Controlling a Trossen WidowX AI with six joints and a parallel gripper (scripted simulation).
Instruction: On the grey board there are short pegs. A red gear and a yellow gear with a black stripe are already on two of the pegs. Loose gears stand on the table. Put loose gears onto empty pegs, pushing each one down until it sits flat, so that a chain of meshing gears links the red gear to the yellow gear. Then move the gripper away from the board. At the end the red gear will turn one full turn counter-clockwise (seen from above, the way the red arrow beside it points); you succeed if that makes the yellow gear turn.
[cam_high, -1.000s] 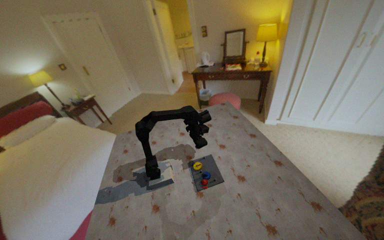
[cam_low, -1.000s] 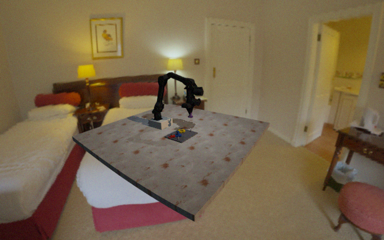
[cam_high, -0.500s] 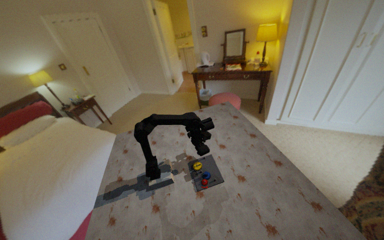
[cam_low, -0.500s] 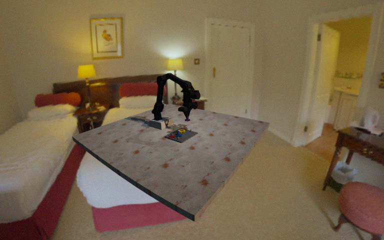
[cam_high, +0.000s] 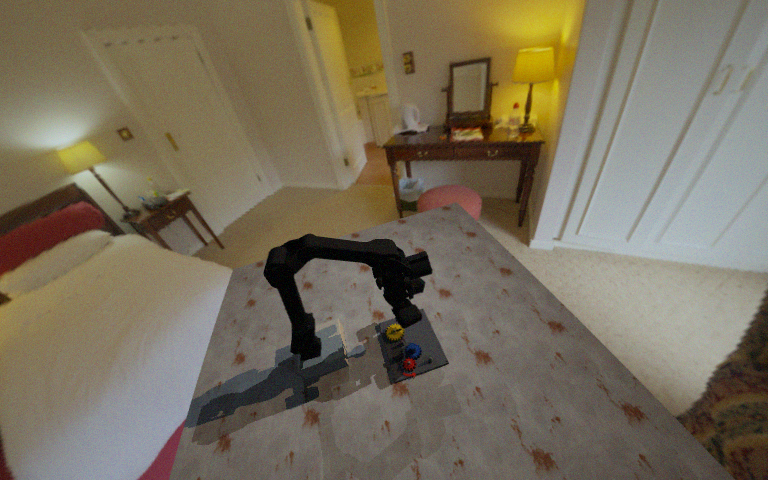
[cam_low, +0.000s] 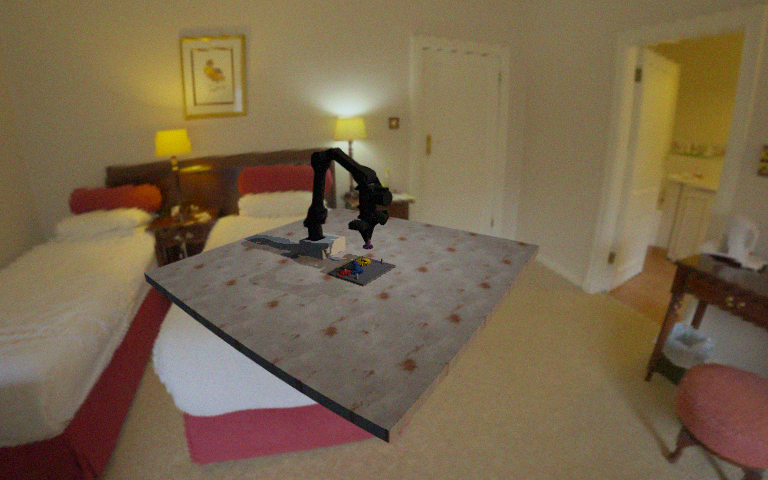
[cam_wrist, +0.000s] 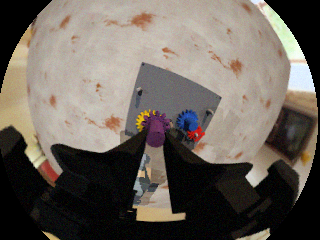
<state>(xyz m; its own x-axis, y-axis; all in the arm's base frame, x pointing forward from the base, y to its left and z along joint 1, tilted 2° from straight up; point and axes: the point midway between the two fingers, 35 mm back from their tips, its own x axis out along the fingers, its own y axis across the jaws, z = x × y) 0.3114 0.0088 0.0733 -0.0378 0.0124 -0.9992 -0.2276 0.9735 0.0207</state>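
Now: gripper tip 10 mm short of the blue gear, 80 mm to the left of it and 90 mm above it. Round my gripper tip: red gear: 10 mm behind, 120 mm to the right, 90 mm below; purple gear: 10 mm below; yellow gear: 30 mm behind, 90 mm below.
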